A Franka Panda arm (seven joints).
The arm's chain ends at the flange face. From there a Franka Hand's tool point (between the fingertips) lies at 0.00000 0.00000 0.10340 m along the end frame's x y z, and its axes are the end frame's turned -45 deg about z.
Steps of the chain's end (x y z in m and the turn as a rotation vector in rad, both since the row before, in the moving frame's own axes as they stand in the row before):
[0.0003, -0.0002, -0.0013, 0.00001, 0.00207, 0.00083]
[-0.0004, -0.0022, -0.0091, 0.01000, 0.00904, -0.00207]
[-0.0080, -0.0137, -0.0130, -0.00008, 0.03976, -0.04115]
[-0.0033, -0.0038, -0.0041, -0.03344, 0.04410, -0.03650]
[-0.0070, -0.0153, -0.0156, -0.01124, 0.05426, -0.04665]
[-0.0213, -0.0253, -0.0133, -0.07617, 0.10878, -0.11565]
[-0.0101, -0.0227, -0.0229, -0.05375, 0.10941, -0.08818]
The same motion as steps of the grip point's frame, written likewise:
[0.0005, 0.0002, -0.0013, -0.00146, 0.00147, 0.00083]
[0.0027, -0.0019, -0.0091, 0.00068, 0.01346, -0.00207]
[0.0070, -0.0125, -0.0131, -0.02817, 0.02806, -0.04115]
[0.0012, 0.0006, -0.0043, -0.05483, 0.00754, -0.03650]
[0.0091, -0.0111, -0.0158, -0.04632, 0.03042, -0.04665]
[0.0060, -0.0196, -0.0142, -0.13078, 0.02306, -0.11565]
[0.0135, -0.0115, -0.0237, -0.11537, 0.03936, -0.08818]

